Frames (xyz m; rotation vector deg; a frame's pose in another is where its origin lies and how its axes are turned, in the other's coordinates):
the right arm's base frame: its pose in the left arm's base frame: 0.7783 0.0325 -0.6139 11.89 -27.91 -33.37
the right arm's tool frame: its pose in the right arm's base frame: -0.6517 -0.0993 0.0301 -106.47 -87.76 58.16
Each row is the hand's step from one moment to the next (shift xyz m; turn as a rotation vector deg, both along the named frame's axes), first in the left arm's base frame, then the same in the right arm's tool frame.
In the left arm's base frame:
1: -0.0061 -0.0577 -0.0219 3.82 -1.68 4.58
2: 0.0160 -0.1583 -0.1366 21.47 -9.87 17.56
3: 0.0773 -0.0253 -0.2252 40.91 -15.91 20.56
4: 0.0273 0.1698 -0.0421 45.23 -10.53 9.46
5: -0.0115 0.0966 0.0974 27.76 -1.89 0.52
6: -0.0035 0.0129 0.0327 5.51 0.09 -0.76
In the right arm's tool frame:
1: -0.0512 0.0347 -0.0051 1.82 1.06 -5.83
2: -0.1315 0.1586 0.0391 8.65 10.50 -26.11
3: -0.0050 0.1855 0.1513 16.73 25.46 -37.70
4: 0.1402 -0.0391 0.1008 21.86 31.81 -27.50
5: 0.0813 -0.1055 -0.0350 16.09 20.15 -10.46
6: 0.0126 -0.0259 -0.0205 3.42 4.24 -1.15

